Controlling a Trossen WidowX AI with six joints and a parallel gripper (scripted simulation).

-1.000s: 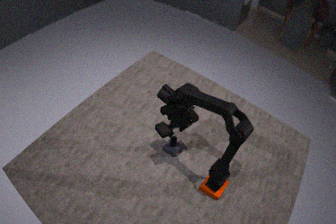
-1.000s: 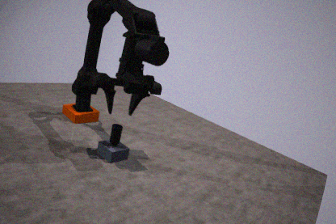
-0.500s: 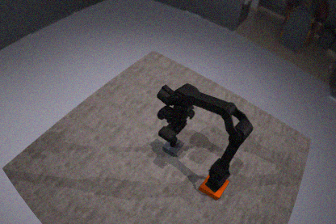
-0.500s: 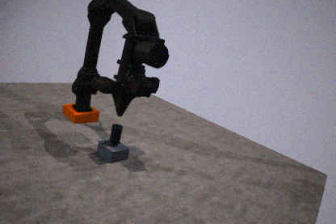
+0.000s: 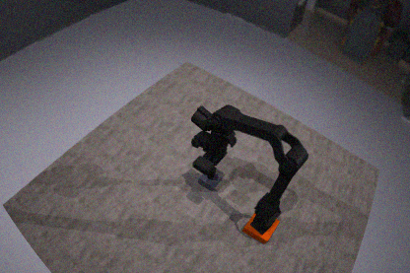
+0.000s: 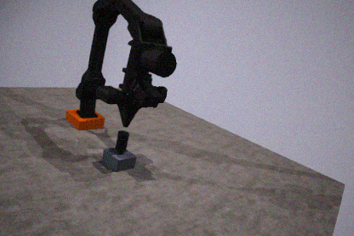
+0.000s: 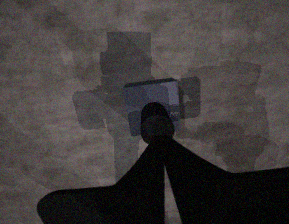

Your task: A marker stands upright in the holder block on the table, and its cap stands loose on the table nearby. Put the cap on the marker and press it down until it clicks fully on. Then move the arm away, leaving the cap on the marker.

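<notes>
Right now my gripper tip is 4 cm above the black marker cap.
</notes>
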